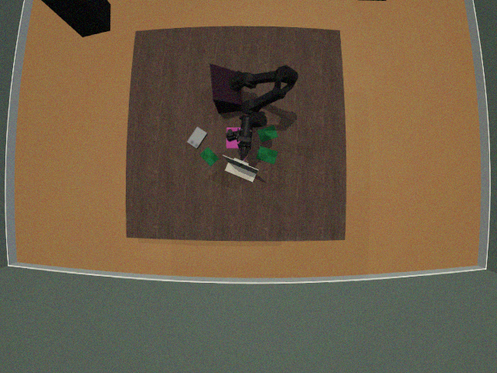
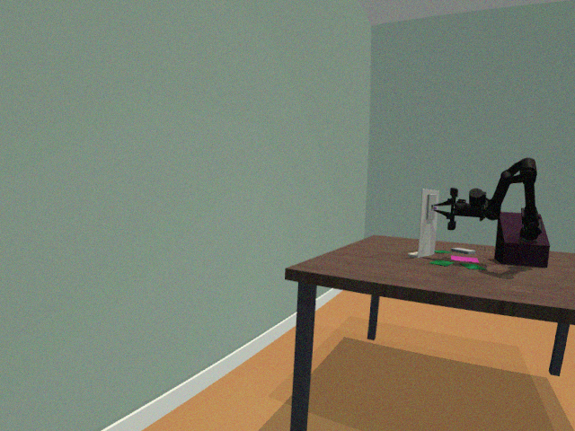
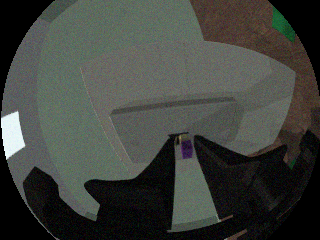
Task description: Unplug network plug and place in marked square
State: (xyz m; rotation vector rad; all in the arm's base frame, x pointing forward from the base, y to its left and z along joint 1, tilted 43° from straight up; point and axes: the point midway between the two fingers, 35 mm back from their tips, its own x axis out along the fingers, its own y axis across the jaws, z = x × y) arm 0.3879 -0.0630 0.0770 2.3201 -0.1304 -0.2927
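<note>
Now: the purple plug 1 cm ahead of my gripper tip. From my gripper tip the other things lie so: grey flat block 24 cm to the right, 22 cm below, 19 cm behind; then white upright panel 9 cm below, 2 cm ahead, 1 cm to the right.
</note>
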